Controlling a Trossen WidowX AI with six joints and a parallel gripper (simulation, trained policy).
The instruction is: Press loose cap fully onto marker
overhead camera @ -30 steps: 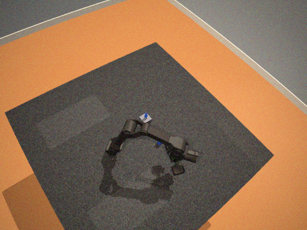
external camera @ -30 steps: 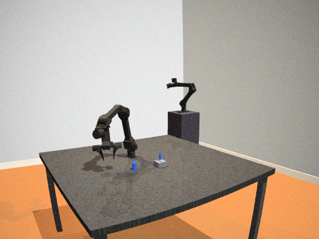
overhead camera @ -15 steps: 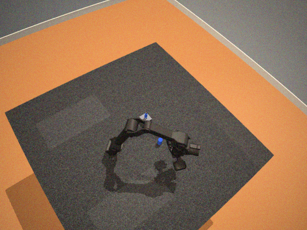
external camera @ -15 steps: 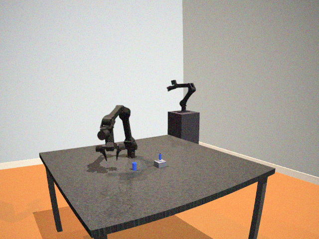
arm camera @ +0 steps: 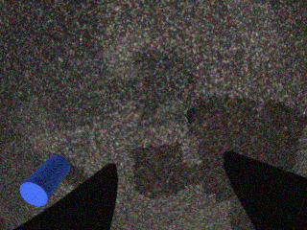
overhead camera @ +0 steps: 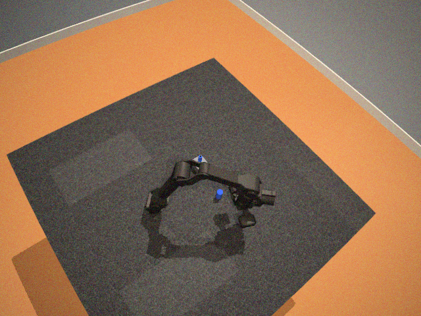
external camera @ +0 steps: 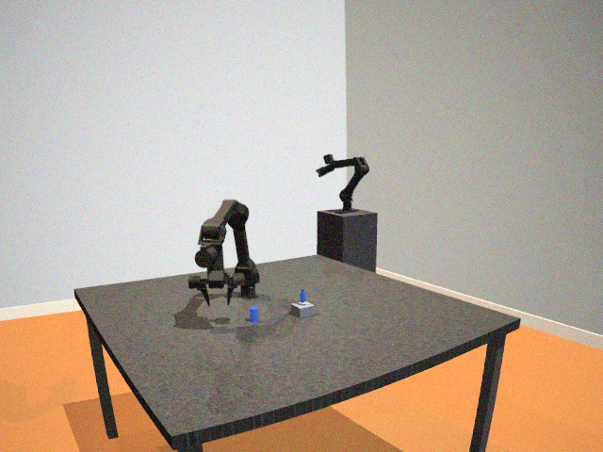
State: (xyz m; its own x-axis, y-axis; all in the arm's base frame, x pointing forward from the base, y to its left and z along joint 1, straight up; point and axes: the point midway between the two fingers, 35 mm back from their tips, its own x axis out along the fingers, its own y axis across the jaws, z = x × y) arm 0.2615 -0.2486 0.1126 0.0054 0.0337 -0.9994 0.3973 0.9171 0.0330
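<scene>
My gripper tip is 1 cm short of the blue cap, 13 cm to the right of it and 5 cm above it. Also, from my gripper tip: blue marker 3 cm ahead, 31 cm to the left, 1 cm below; then grey holder block 3 cm ahead, 31 cm to the left, 6 cm below.
</scene>
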